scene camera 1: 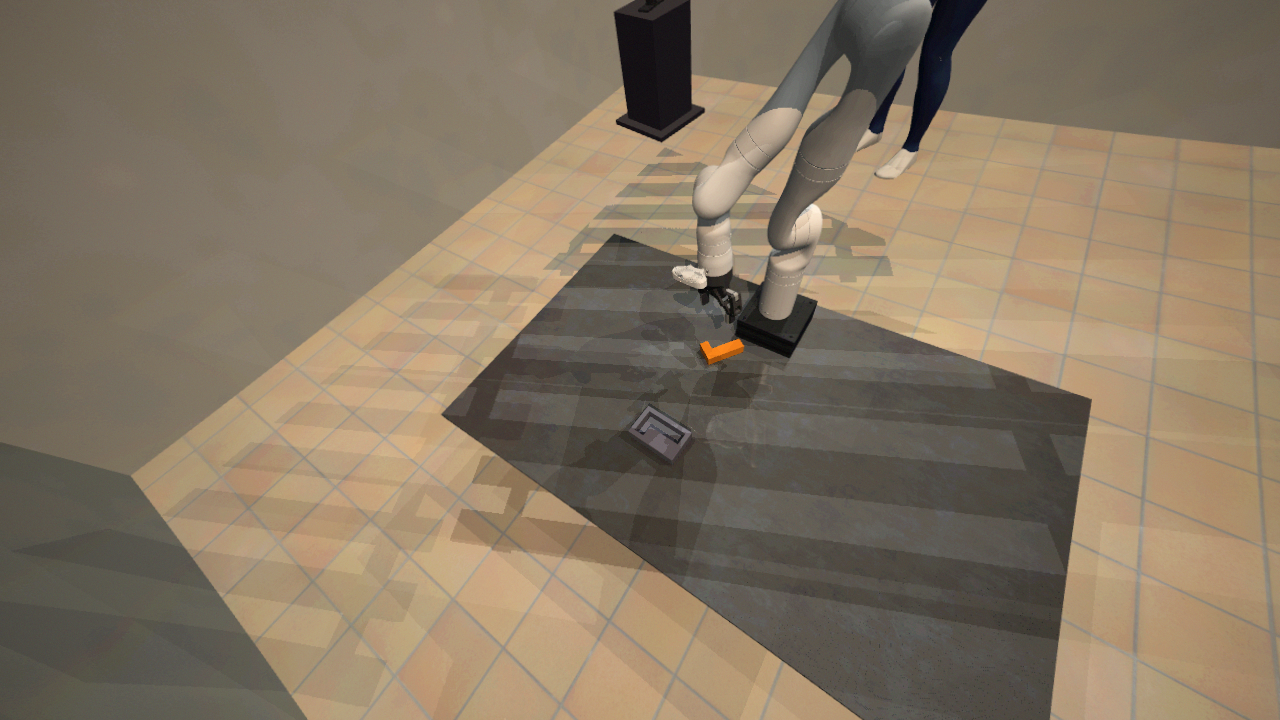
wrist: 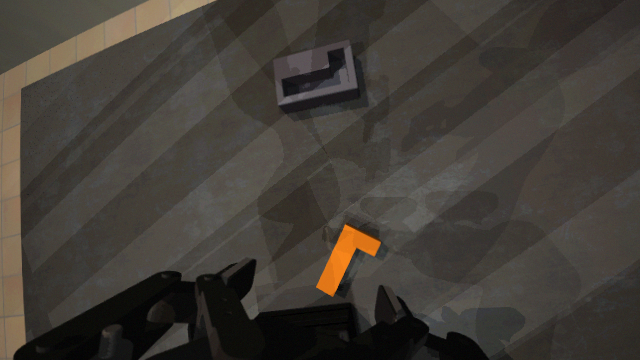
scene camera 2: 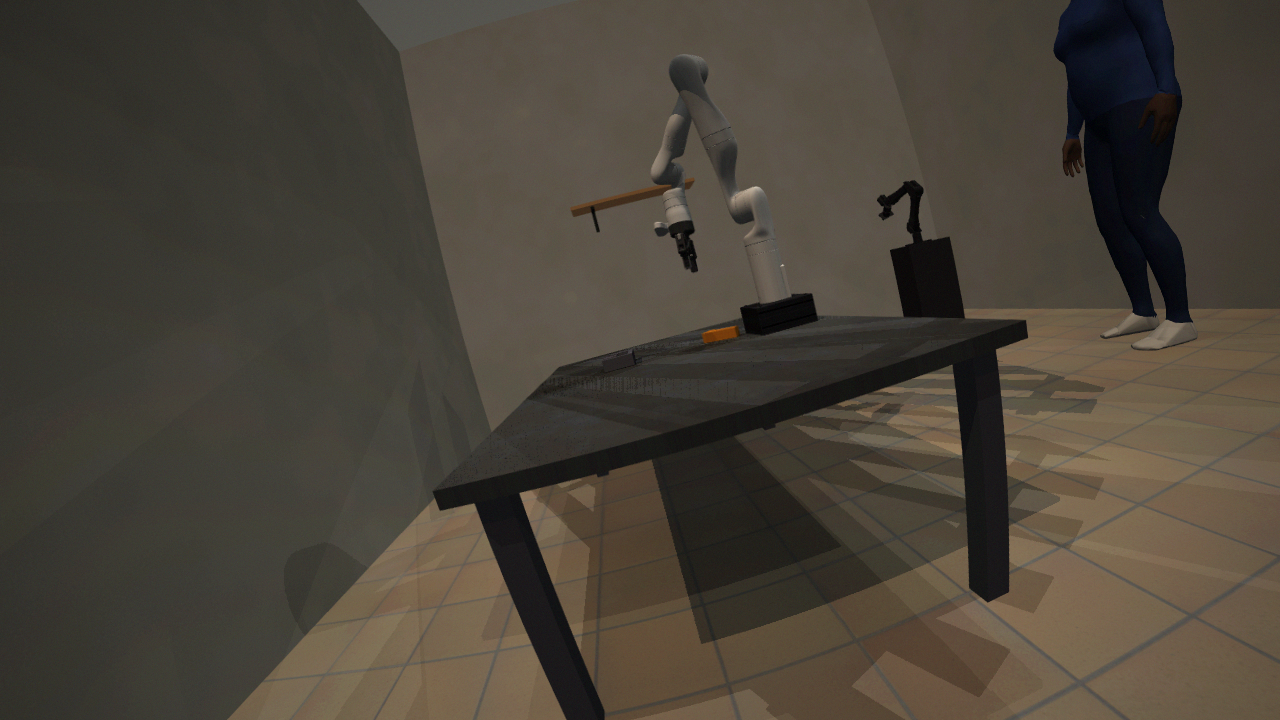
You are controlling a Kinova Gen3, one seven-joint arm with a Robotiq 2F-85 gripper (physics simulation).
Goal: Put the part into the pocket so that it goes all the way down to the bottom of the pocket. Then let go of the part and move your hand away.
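Frame: origin at the arm's base, x ahead, y left, z up, level; centimetres.
Seen in the pictures: gripper, between the fingertips: (scene camera 1: 717,312) (wrist: 313,285) (scene camera 2: 691,270); arm's base, origin of its link: (scene camera 1: 775,307) (scene camera 2: 774,300).
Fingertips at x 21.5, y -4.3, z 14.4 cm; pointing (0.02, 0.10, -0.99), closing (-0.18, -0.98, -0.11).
Offsets run from my fingertips to a thing's top centre. Level surfaces: height alone.
The part, an orange L-shaped block @[dx -4.4, dy -1.1, dz -19.4 cm] (scene camera 1: 721,350) (scene camera 2: 719,334) (wrist: 338,260), lies flat on the table near the arm's base. The pocket is an L-shaped recess in a grey-purple block @[dx +27.6, dy +4.1, dz -18.7 cm] (scene camera 1: 660,434) (scene camera 2: 618,360) (wrist: 302,64), which stands on the table apart from the part. The recess holds no part. My gripper (scene camera 1: 733,315) (scene camera 2: 691,268) (wrist: 313,285) is open and empty. It hangs well above the table. In the wrist view the part shows between and slightly beyond the fingertips, with the pocket block farther up the view.
The arm's black base (scene camera 1: 776,324) (scene camera 2: 778,313) (wrist: 305,322) stands on the dark table @[dz -22.4 cm] (scene camera 1: 895,519) (scene camera 2: 626,429) (wrist: 125,200), close beside the part. A black pedestal (scene camera 1: 656,67) (scene camera 2: 928,277) and a standing person (scene camera 1: 935,80) (scene camera 2: 1129,170) are beyond the table.
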